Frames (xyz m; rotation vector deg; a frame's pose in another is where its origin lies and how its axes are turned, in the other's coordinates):
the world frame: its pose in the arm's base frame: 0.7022 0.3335 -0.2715 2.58 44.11 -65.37
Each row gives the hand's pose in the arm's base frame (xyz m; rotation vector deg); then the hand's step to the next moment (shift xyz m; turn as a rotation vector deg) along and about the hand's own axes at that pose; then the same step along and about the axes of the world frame.
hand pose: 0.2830 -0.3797 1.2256 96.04 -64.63 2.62
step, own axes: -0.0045 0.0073 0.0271 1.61 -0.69 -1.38
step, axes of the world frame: 0.0153 -0.0217 -0.0101 -0.16 1.35 1.77
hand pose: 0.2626 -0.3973 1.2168 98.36 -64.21 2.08
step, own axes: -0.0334 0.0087 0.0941 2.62 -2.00 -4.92
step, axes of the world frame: 0.0572 -0.0602 -0.0561 -1.88 4.43 3.46
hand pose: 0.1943 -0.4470 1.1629 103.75 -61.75 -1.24
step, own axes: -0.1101 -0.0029 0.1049 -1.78 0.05 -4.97
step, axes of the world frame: 0.0387 -0.0587 -0.1349 -4.67 2.47 0.00
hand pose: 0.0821 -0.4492 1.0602 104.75 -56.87 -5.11
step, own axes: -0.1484 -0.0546 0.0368 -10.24 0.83 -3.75
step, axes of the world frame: -0.0139 0.0057 -0.1617 -7.88 0.07 -7.59
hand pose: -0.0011 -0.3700 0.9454 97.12 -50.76 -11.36
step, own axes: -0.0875 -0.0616 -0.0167 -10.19 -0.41 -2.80
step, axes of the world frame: -0.0191 0.0384 -0.0995 -6.52 0.30 -8.32
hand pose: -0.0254 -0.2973 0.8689 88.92 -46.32 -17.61
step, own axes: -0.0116 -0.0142 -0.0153 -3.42 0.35 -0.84
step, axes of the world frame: -0.0057 0.0177 -0.0149 -2.44 -0.25 -2.55
